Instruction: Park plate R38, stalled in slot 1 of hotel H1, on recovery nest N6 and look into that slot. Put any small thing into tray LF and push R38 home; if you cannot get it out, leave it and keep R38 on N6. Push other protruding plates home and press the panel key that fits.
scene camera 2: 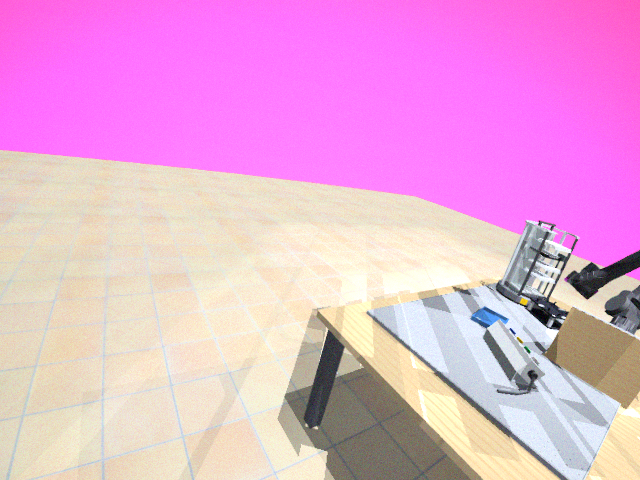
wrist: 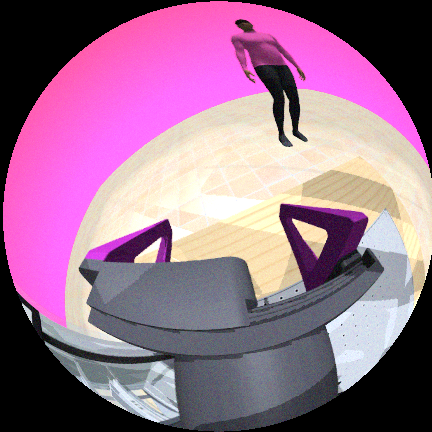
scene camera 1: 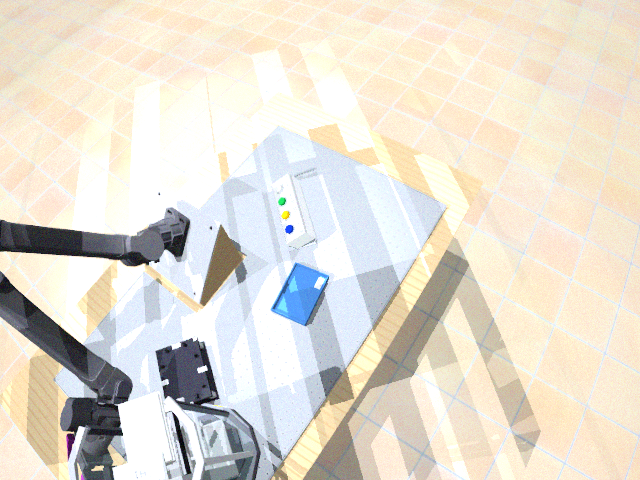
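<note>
My gripper is open and empty, its purple fingers wide apart; it is beside the hotel at the bottom left of scene camera 1. The clear-walled hotel holds several pale plates; which is R38, and the inside of slot 1, cannot be told. A black nest block with white clips lies beside the hotel and bears no plate. The blue tray has a white label and no visible small thing. The white panel has green, yellow, blue and pale keys.
A brown upright board stands between the arm base and the panel. The arm's links run along the left edge. A cable leaves the panel's end. A person stands beyond the table in the wrist view.
</note>
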